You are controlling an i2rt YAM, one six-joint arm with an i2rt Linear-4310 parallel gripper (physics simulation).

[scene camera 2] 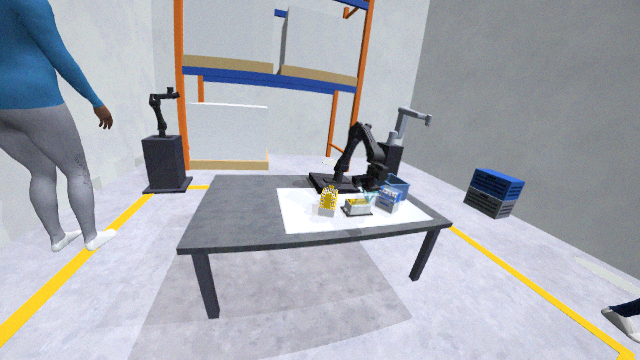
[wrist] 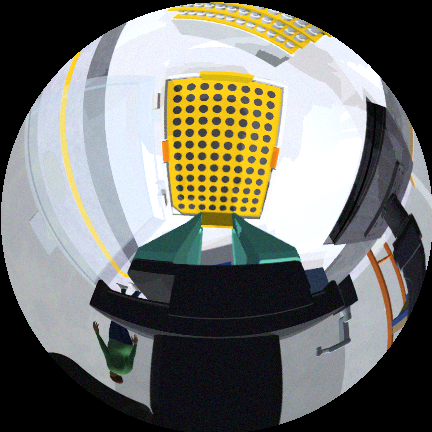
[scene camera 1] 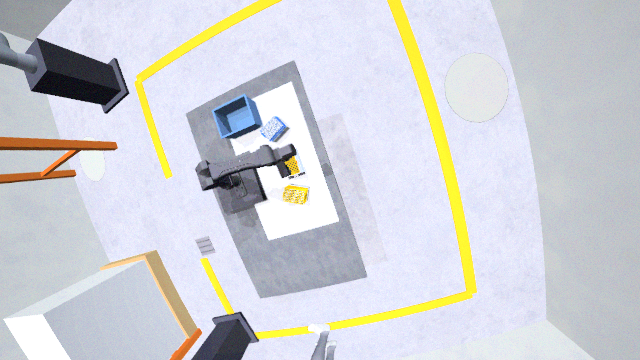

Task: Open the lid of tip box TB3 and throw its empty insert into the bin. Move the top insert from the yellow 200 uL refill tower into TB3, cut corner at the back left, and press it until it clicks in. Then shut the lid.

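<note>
TB3 [scene camera 2: 358,209] is a pale box on a dark base on the white mat. Its clear lid [wrist: 120,115] stands open, on the left side in the wrist view. The empty yellow insert [scene camera 1: 291,165] [scene camera 2: 358,202] [wrist: 220,145] sits in the box, its holes dark, with orange clips at both sides. My gripper [scene camera 2: 370,195] [wrist: 216,218] is low at the insert's near end and shut on its yellow end tab, a fingertip against each side. The yellow refill tower [scene camera 1: 295,194] [scene camera 2: 328,200] [wrist: 240,20] stands beside the box, with tips showing in its top.
The blue bin [scene camera 1: 237,117] [scene camera 2: 403,189] stands open at a table corner. A blue refill tower [scene camera 1: 274,128] [scene camera 2: 388,198] stands between it and TB3. The white mat [scene camera 1: 315,210] [scene camera 2: 300,222] lies on the grey table [scene camera 1: 310,265] [scene camera 2: 225,215]. The arm's base is behind the mat.
</note>
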